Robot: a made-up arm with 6 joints. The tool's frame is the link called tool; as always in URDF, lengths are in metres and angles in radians. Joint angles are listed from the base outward. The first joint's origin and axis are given. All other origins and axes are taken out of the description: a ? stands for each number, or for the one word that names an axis. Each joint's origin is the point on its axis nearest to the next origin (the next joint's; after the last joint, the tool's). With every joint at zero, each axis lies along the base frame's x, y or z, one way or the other. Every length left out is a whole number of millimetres.
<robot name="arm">
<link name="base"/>
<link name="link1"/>
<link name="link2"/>
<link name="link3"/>
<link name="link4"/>
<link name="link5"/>
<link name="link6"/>
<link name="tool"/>
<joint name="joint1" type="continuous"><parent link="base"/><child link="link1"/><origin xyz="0 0 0.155"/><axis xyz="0 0 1"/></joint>
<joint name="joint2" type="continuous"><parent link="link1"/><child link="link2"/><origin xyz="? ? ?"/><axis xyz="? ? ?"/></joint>
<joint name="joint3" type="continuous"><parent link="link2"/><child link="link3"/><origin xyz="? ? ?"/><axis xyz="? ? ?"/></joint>
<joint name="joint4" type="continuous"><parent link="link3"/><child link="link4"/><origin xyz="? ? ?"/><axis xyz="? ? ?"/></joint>
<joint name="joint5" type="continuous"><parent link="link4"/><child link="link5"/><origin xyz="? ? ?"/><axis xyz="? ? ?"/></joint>
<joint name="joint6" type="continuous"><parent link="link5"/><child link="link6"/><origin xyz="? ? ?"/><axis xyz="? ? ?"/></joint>
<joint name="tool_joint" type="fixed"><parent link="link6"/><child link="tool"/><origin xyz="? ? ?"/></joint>
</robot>
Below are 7 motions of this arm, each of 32 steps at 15 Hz.
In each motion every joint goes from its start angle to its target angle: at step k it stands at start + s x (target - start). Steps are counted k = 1, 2, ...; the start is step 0. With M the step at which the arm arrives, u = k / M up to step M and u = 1 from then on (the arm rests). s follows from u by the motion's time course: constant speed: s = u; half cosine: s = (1 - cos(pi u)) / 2; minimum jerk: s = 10 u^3 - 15 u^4 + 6 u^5.
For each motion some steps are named. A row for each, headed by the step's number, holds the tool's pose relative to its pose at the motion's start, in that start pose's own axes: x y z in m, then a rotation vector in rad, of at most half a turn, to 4 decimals.
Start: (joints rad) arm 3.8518 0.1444 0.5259 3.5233 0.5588 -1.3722
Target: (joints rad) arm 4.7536 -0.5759 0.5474 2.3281 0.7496 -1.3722
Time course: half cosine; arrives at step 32
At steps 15, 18, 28, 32:
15: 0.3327 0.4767 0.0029 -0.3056 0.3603 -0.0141
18: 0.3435 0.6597 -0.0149 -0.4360 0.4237 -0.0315
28: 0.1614 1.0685 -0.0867 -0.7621 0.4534 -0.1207
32: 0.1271 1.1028 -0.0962 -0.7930 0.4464 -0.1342

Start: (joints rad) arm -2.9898 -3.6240 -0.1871 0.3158 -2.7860 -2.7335
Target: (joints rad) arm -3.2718 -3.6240 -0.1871 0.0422 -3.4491 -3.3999
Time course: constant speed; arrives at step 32
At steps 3, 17, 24, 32:
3: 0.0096 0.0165 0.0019 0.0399 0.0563 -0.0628
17: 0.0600 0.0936 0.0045 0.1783 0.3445 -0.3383
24: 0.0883 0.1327 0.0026 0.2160 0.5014 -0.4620
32: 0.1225 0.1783 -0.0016 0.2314 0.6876 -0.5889

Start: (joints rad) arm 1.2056 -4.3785 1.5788 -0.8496 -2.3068 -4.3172
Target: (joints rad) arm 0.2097 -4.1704 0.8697 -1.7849 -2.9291 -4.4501
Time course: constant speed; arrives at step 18
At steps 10, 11, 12, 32:
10: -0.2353 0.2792 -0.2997 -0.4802 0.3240 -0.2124
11: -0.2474 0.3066 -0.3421 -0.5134 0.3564 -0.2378
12: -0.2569 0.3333 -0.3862 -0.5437 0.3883 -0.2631
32: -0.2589 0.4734 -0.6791 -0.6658 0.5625 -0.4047

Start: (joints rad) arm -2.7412 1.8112 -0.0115 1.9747 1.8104 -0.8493
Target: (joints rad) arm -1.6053 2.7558 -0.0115 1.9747 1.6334 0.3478
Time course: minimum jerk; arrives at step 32
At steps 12, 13, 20, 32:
12: 0.4913 -0.3054 0.2544 -0.0519 0.1154 0.6966
13: 0.6000 -0.3392 0.2921 -0.0475 0.1457 0.8302
20: 1.4300 -0.3475 0.3672 0.1734 0.4125 1.7870
32: 1.8831 -0.1658 0.1696 0.5725 0.5810 2.3560

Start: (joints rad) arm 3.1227 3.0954 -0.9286 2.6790 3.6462 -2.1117
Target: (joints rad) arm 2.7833 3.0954 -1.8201 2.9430 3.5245 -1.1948
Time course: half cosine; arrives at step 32
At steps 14, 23, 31, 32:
14: -0.0562 -0.1928 -0.0531 -0.3230 0.2044 0.3414
23: -0.1023 -0.4027 -0.0250 -0.5890 0.4976 0.6952
31: -0.1116 -0.4895 0.0114 -0.6832 0.6464 0.8460
32: -0.1117 -0.4906 0.0120 -0.6844 0.6484 0.8480

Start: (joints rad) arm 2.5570 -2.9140 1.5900 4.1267 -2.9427 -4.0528
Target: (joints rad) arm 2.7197 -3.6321 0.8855 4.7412 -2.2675 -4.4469
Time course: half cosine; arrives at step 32
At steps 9, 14, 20, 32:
9: -0.0227 0.1367 0.1133 0.3287 -0.0228 -0.2370
14: -0.0482 0.2825 0.2930 0.6995 0.0020 -0.5396
20: -0.0776 0.4189 0.6007 1.1308 0.1297 -0.9578
32: -0.1009 0.4539 1.0004 1.4852 0.3976 -1.4150

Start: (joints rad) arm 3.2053 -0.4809 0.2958 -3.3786 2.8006 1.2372
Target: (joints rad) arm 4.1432 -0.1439 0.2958 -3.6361 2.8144 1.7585
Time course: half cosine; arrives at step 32
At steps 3, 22, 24, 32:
3: 0.0117 -0.0071 -0.0063 -0.0082 0.0005 -0.0029
22: 0.1704 -0.3524 -0.1700 -0.2601 0.1830 -0.0846
24: 0.1591 -0.3857 -0.1783 -0.2752 0.2172 -0.0912
32: 0.1253 -0.4428 -0.1894 -0.2959 0.2893 -0.1034

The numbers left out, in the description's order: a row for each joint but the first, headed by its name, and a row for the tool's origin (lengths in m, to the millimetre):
joint2: xyz 0 0.04 0, axis 0 1 0
joint3: xyz 0 0 0.945, axis 0 1 0
joint4: xyz 0 0 0.67, axis 0 0 1
joint5: xyz 0 0 0, axis 0 1 0
joint6: xyz 0 0 0.142, axis 0 0 1
tool: xyz 0 0 0

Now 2 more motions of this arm.
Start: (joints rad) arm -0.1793 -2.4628 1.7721 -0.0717 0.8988 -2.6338
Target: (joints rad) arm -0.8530 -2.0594 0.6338 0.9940 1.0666 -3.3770
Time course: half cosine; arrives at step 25
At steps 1, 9, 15, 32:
1: 0.0011 -0.0040 -0.0010 0.0034 0.0008 -0.0028
9: 0.0274 -0.3036 -0.0756 0.2694 0.0496 -0.2339
15: -0.1027 -0.6889 -0.1802 0.6638 0.0861 -0.6174
32: -0.3804 -0.9697 -0.2715 1.0834 0.0832 -1.0281

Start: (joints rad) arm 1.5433 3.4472 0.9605 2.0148 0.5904 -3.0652
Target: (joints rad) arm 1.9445 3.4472 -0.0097 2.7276 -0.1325 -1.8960
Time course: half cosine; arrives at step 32
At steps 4, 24, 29, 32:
4: 0.0025 -0.0349 -0.0013 0.0474 0.0196 0.0416
24: -0.1799 -0.6256 -0.2238 0.8658 -0.2924 1.0380
29: -0.2410 -0.6737 -0.2724 0.9038 -0.4288 1.1943
32: -0.2521 -0.6806 -0.2807 0.9069 -0.4532 1.2211

